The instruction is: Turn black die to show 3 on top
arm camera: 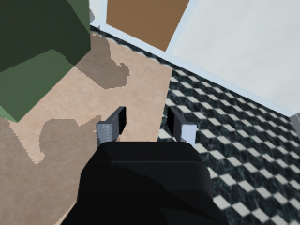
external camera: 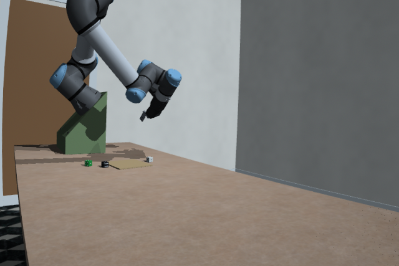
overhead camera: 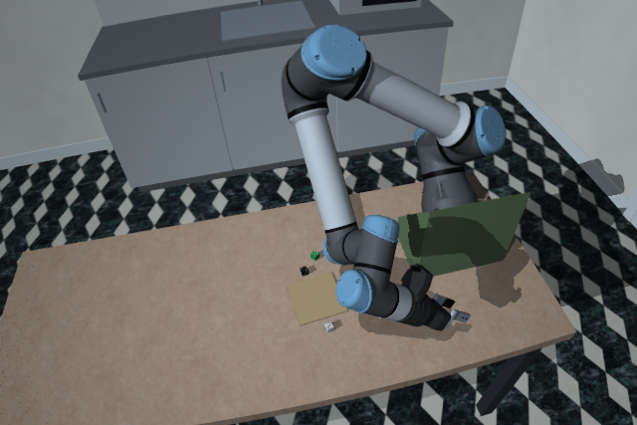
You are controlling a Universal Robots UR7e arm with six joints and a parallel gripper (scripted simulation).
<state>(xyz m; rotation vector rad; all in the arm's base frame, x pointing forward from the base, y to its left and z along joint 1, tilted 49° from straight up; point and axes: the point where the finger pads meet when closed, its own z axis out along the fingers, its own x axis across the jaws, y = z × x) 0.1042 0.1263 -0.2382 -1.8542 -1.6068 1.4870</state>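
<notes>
Right now my hand is 25 cm short of the green die, 38 cm to the left of it and 17 cm above it. Round my hand: tan mat (28 cm ahead, 24 cm to the right, 18 cm below); white die (27 cm ahead, 14 cm to the right, 17 cm below); black die (29 cm ahead, 34 cm to the right, 17 cm below).
</notes>
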